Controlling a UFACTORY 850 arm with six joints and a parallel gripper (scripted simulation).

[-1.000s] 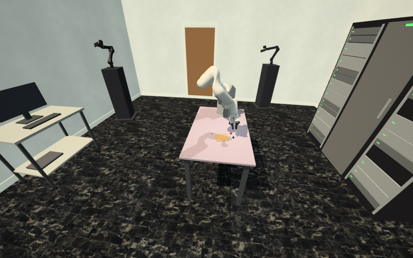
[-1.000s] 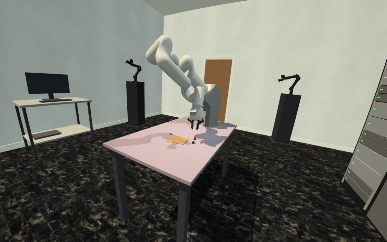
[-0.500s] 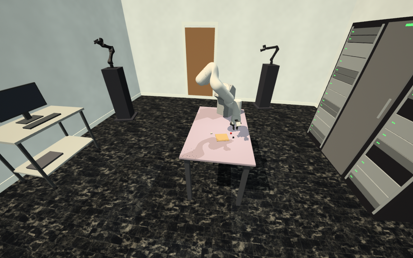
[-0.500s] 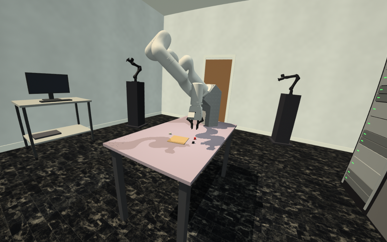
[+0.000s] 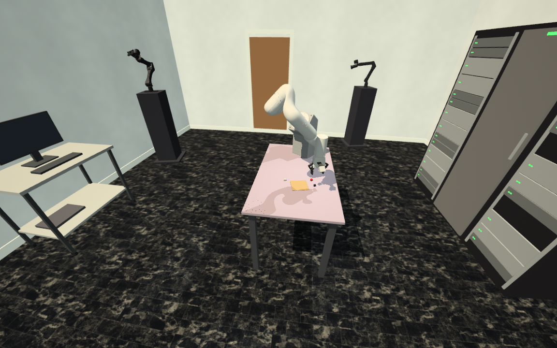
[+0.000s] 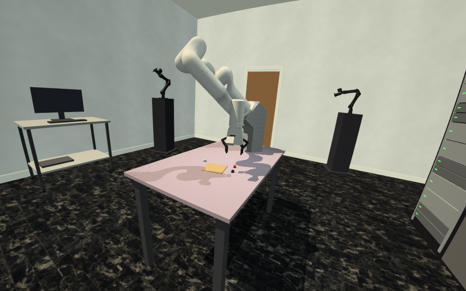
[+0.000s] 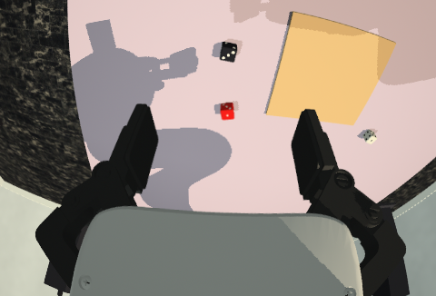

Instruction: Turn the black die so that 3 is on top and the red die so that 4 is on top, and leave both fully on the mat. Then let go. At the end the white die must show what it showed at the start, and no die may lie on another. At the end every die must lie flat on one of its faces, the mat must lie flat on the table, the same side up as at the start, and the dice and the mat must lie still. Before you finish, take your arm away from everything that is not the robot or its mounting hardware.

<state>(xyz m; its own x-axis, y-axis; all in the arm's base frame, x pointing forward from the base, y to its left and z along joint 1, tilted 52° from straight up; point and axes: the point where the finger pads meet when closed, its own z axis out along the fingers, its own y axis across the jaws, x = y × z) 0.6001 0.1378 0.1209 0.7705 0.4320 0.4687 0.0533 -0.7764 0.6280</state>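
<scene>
Now: the black die 14 cm below my hand and 2 cm behind it. Also, from my hand: mat (14 cm below, 13 cm to the right, 3 cm behind); red die (14 cm below, 10 cm behind, 1 cm to the right); white die (24 cm to the right, 14 cm below, 12 cm behind).
</scene>
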